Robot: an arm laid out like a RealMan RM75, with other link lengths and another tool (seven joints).
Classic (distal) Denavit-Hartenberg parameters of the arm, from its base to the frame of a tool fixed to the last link. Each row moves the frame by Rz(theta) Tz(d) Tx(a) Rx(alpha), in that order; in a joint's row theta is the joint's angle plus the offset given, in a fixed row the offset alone. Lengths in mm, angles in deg.
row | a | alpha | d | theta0
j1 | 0 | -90 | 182.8 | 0
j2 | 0 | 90 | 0 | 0
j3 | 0 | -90 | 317.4 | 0
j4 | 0 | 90 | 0 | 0
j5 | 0 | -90 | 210 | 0
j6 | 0 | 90 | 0 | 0
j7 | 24.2 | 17.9 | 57 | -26.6
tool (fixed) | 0 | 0 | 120.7 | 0
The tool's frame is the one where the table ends.
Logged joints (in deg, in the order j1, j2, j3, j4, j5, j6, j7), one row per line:
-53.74, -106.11, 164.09, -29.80, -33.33, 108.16, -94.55
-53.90, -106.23, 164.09, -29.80, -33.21, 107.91, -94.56
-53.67, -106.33, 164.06, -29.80, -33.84, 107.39, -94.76
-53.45, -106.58, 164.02, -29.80, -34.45, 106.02, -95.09
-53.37, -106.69, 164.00, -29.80, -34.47, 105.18, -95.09
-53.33, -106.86, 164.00, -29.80, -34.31, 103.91, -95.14
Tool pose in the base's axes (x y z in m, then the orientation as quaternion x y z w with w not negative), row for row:
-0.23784, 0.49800, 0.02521, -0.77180, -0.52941, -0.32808, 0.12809
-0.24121, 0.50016, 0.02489, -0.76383, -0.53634, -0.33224, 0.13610
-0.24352, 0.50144, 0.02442, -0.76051, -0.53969, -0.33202, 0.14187
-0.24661, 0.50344, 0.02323, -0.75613, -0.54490, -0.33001, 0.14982
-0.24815, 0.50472, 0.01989, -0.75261, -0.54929, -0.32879, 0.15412
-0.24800, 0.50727, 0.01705, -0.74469, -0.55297, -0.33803, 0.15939
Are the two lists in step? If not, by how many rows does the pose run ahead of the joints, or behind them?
The pose runs 2 rows ahead of the joints: the pose in row i belongs to the joints in row i + 2.
